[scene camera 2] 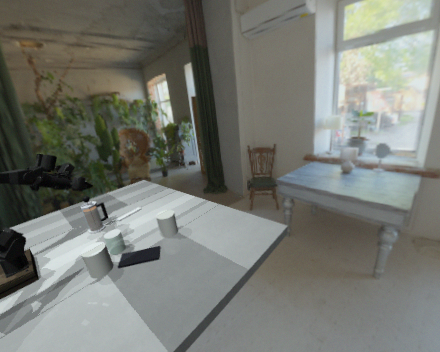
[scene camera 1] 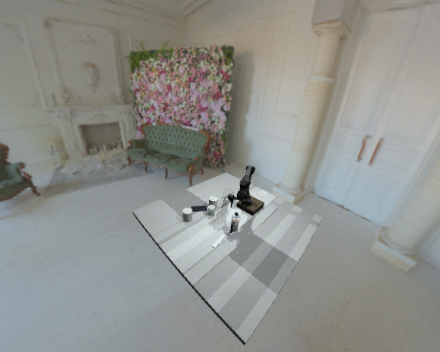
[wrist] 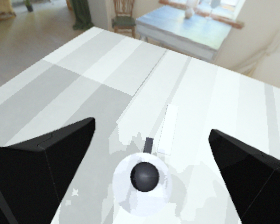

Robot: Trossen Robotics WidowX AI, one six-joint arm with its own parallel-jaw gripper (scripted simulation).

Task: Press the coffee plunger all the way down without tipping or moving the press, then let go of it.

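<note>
Coffee press (wrist: 141,181), visible. Gripper (wrist: 152,128) open, holding nothing.
</note>
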